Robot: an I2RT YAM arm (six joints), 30 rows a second.
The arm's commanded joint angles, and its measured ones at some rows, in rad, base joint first. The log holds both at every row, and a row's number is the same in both.
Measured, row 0:
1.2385, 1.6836, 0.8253, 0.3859, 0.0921, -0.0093
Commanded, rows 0 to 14:
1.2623, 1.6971, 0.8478, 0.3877, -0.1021, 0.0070
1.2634, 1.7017, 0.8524, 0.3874, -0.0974, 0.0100
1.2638, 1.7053, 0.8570, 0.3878, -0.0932, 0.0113
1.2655, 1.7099, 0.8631, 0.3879, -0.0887, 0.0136
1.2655, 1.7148, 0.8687, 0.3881, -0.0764, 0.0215
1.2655, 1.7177, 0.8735, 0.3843, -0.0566, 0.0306
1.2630, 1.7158, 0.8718, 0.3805, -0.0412, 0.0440
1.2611, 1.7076, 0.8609, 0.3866, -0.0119, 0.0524
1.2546, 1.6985, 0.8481, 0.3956, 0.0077, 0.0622
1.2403, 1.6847, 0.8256, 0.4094, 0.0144, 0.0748
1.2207, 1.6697, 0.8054, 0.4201, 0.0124, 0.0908
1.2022, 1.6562, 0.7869, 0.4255, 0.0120, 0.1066
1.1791, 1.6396, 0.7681, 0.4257, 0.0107, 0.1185
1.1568, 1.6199, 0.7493, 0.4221, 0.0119, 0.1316
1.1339, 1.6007, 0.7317, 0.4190, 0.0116, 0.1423
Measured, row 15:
1.1698, 1.6321, 0.7597, 0.4213, 0.0601, 0.0162
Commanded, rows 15 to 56:
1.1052, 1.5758, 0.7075, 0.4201, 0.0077, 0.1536
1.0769, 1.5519, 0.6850, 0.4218, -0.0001, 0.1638
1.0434, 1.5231, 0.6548, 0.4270, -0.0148, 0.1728
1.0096, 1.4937, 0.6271, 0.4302, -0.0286, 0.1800
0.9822, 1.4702, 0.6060, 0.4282, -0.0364, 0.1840
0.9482, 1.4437, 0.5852, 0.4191, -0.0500, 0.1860
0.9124, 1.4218, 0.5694, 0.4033, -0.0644, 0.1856
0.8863, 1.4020, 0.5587, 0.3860, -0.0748, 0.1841
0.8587, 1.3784, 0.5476, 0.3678, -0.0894, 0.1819
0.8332, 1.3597, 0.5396, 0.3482, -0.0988, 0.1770
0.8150, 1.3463, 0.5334, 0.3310, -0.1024, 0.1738
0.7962, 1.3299, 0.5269, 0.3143, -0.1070, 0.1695
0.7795, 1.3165, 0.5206, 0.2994, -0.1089, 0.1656
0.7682, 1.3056, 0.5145, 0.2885, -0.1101, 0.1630
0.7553, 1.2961, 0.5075, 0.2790, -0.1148, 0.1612
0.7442, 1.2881, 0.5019, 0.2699, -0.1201, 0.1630
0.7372, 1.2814, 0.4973, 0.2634, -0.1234, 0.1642
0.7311, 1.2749, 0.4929, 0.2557, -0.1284, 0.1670
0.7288, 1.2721, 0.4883, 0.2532, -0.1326, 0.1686
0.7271, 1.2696, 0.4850, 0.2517, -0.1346, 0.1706
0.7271, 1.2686, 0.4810, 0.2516, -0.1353, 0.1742
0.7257, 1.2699, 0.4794, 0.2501, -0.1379, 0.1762
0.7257, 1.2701, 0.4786, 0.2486, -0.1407, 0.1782
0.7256, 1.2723, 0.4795, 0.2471, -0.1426, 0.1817
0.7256, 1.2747, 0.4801, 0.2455, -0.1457, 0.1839
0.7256, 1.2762, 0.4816, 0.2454, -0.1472, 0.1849
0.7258, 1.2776, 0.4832, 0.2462, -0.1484, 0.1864
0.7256, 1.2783, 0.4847, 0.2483, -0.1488, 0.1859
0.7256, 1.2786, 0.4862, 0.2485, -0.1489, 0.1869
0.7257, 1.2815, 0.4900, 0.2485, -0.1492, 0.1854
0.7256, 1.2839, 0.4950, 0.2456, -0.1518, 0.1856
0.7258, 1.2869, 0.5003, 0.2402, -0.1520, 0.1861
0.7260, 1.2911, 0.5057, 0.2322, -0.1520, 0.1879
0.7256, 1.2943, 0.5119, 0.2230, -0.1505, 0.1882
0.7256, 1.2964, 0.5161, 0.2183, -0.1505, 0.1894
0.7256, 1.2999, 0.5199, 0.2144, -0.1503, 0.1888
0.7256, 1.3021, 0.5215, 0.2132, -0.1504, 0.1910
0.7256, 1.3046, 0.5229, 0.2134, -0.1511, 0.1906
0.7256, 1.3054, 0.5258, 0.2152, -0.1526, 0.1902
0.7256, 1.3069, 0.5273, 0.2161, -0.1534, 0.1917
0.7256, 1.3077, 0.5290, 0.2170, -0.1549, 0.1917
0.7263, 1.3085, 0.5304, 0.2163, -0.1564, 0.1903
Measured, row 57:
0.7254, 1.3022, 0.5205, 0.2462, -0.1474, 0.1871
